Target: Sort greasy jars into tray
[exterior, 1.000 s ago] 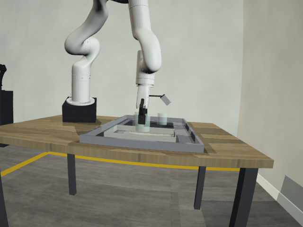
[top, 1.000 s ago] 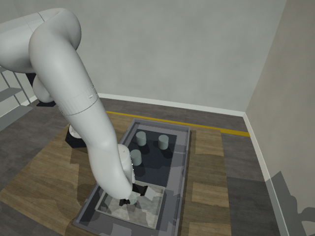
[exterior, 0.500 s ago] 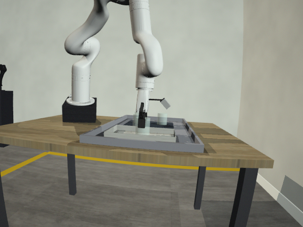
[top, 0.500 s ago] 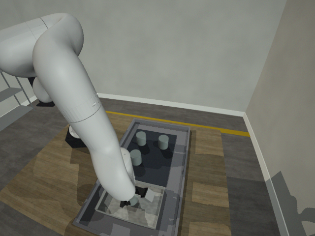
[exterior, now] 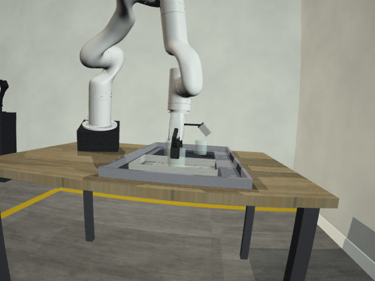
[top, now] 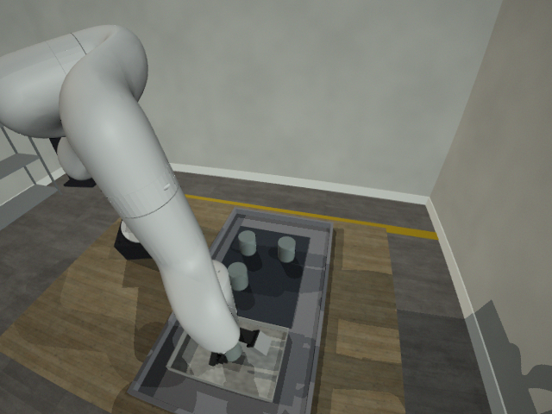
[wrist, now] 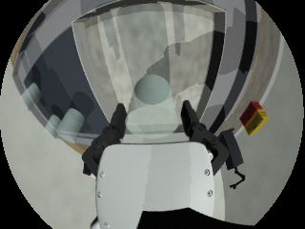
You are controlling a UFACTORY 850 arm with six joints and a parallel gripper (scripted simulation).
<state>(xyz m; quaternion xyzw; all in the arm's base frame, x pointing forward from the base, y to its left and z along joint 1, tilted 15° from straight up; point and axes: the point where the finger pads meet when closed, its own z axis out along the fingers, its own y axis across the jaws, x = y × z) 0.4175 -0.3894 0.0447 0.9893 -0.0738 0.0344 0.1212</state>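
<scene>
Right now the shallow tray is 5 cm below my hand. The rest, counted from my hand: dark drying mat (5 cm ahead, 32 cm to the left, 6 cm below); steel table top (5 cm ahead, 21 cm to the left, 6 cm below).
</scene>
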